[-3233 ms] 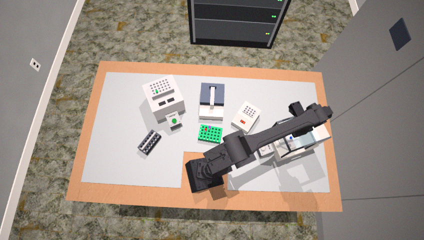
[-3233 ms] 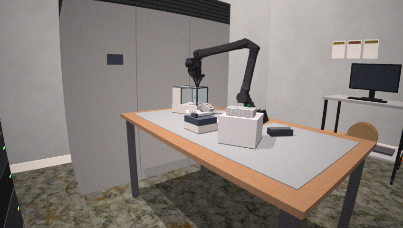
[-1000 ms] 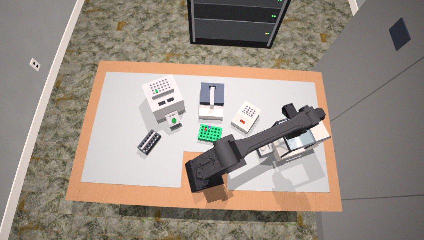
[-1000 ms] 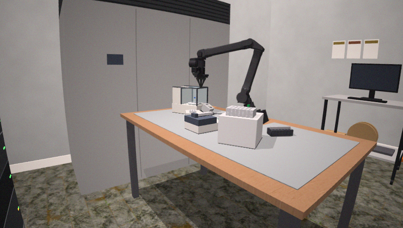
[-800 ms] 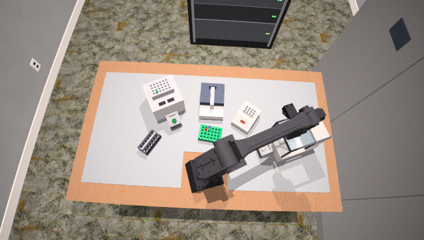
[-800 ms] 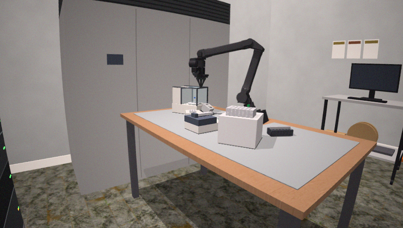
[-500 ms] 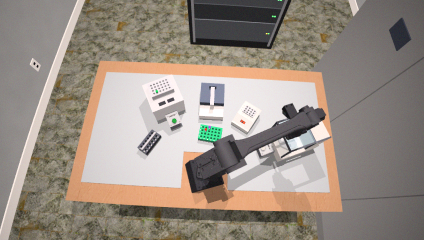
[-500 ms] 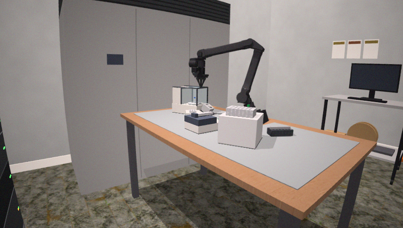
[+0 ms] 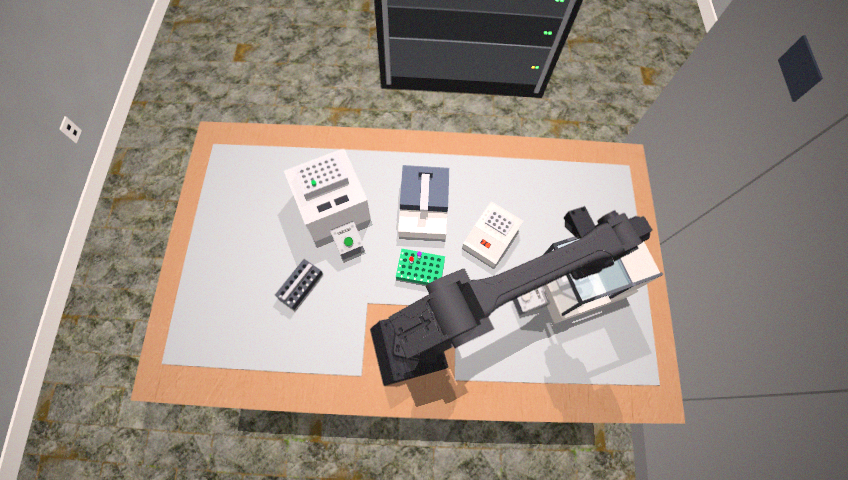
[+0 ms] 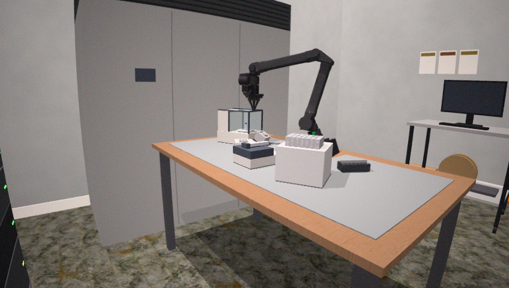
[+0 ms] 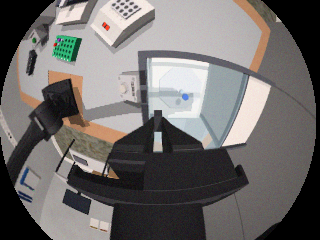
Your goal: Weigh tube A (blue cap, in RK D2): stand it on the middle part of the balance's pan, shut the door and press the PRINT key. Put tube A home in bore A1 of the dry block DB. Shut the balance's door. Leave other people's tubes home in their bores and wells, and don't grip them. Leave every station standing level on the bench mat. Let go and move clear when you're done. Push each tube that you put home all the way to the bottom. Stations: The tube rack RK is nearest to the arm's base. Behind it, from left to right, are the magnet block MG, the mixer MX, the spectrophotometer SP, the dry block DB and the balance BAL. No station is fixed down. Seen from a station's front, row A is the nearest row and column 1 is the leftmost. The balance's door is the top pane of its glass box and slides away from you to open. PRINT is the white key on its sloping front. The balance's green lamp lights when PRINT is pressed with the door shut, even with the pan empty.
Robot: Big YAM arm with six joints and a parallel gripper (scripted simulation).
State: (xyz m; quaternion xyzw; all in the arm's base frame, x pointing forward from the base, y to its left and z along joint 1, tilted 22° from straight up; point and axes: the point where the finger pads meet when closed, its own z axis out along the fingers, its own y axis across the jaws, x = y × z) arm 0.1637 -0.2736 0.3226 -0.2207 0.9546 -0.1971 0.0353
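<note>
The balance door is 3 cm to the right of my hand, 1 cm below it and 1 cm ahead of it. The rest, counted from my hand: green rack RK (38 cm to the left, 21 cm below, 3 cm ahead); then white print key (15 cm below, 8 cm to the left, 4 cm behind); then dry block DB (19 cm below, 18 cm to the left, 15 cm ahead).
</note>
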